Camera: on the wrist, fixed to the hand. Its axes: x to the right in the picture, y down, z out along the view.
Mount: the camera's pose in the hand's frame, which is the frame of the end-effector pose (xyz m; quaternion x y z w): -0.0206 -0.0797 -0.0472 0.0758 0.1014 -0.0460 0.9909
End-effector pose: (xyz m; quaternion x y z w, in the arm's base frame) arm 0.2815 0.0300 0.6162 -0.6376 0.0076 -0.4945 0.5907
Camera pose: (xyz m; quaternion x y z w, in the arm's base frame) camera 0.1950 0.0311 0.6552 -0.5372 0.0006 -0.5824 0.6101
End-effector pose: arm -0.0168 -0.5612 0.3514 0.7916 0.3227 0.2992 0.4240
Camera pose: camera -0.0852 -0.5199 0.3002 0.7713 0.4218 0.3328 0.3412
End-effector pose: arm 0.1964 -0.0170 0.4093 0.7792 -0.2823 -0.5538 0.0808
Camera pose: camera 0.2625 0.0510 0.4088 0.8473 -0.2777 -0.4520 0.0242
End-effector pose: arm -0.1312 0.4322 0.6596 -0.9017 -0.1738 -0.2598 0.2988
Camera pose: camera -0.2023 0.4599 0.7160 -0.8365 -0.2031 -0.3494 0.3701
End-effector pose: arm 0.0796 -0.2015 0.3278 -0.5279 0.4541 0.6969 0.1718
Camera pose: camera 0.1722 -0.1929 0.3088 -0.6016 0.4959 0.5947 0.1963
